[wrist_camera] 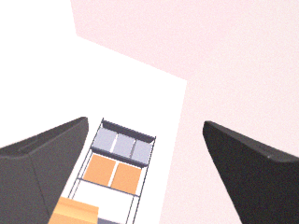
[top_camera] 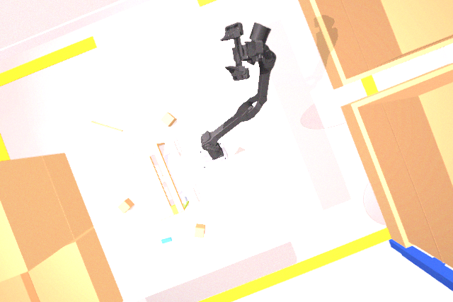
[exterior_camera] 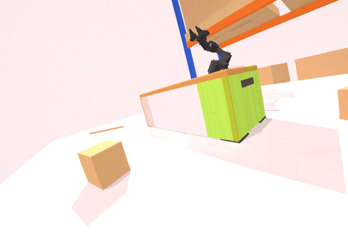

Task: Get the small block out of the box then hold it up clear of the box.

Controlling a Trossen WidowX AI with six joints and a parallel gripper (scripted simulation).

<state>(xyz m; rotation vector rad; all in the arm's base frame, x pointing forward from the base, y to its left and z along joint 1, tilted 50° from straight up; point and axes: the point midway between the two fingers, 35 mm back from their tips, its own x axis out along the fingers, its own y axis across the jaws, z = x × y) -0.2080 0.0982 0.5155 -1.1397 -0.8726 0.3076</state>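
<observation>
Right now the pale yellow block is 490 mm ahead of my gripper tip, 460 mm below it and 340 mm to the left of it. Also, from my gripper tip: thin orange stick 730 mm ahead, 540 mm below, 60 mm to the right; long box 490 mm below, 480 mm ahead, 350 mm to the left.
</observation>
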